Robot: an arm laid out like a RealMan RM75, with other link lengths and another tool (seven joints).
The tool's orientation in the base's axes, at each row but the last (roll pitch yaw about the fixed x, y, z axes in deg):
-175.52 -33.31 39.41
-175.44 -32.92 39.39
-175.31 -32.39 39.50
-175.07 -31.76 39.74
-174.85 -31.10 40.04
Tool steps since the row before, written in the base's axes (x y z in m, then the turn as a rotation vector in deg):
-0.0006 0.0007 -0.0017 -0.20 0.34 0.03
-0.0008 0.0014 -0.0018 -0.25 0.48 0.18
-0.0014 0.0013 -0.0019 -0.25 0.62 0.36
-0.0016 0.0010 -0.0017 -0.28 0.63 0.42
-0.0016 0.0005 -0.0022 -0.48 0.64 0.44
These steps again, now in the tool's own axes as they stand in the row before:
-0.0009 -0.0008 0.0015 0.07 -0.39 0.04
-0.0008 -0.0015 0.0018 0.19 -0.54 -0.05
-0.0012 -0.0018 0.0016 0.36 -0.65 -0.14
-0.0014 -0.0017 0.0013 0.38 -0.68 -0.20
-0.0019 -0.0013 0.0015 0.27 -0.83 -0.28

